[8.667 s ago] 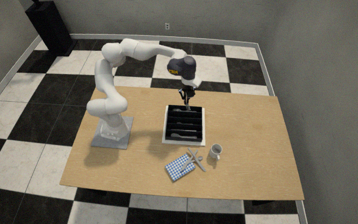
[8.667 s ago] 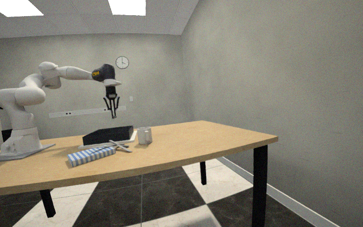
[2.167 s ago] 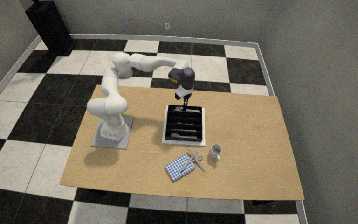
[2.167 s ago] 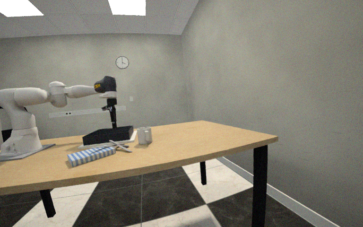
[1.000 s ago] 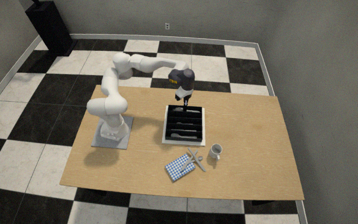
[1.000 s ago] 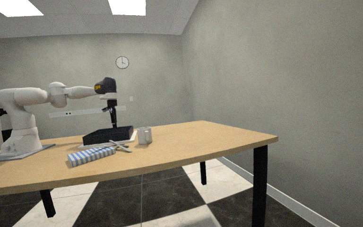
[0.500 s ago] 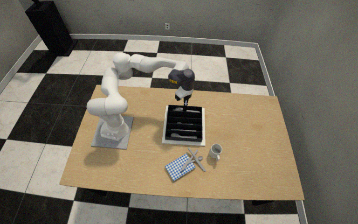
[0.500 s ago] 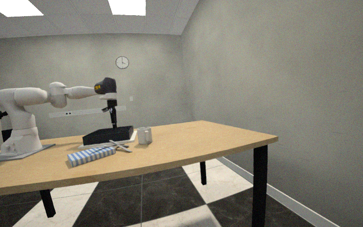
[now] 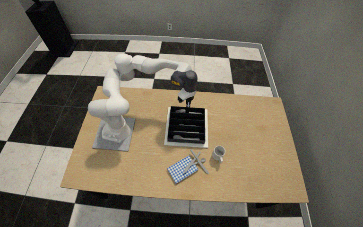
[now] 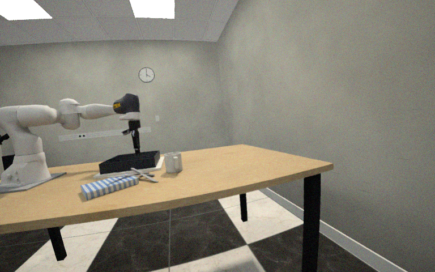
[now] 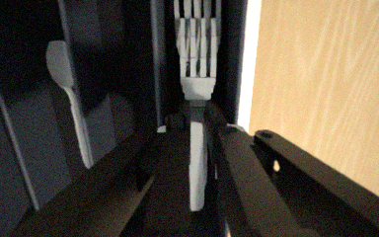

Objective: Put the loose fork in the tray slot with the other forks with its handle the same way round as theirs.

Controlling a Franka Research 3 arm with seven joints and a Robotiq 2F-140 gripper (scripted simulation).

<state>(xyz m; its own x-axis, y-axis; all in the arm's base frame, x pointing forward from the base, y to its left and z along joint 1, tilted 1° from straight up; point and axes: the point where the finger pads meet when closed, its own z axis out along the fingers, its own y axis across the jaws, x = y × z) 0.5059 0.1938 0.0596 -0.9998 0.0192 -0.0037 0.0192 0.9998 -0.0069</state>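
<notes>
My gripper is now 12 cm to the left of the tray and 3 cm above it. Also, from my hand: white mug (23 cm ahead, 35 cm to the right, 3 cm below); spoon (2 cm behind, 12 cm to the right, 5 cm below).
</notes>
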